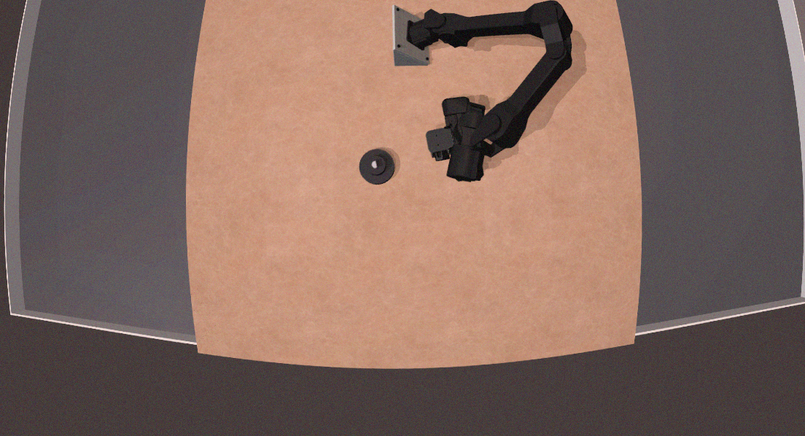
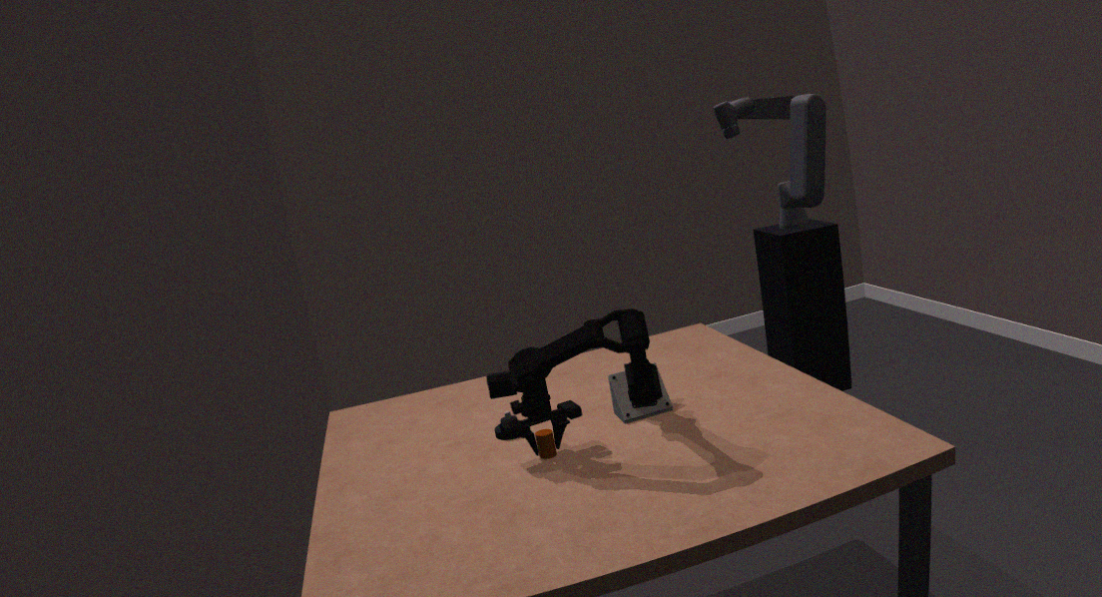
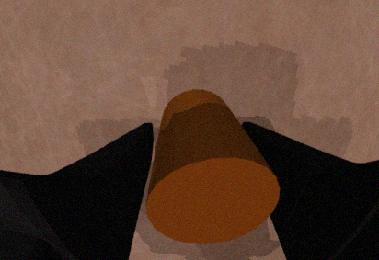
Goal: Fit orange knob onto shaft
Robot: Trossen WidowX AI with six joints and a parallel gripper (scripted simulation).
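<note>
Right now my gripper tip is 3 cm below the orange knob. Round my gripper tip: round black pedestal (19 cm to the right, 7 cm ahead, 2 cm above).
</note>
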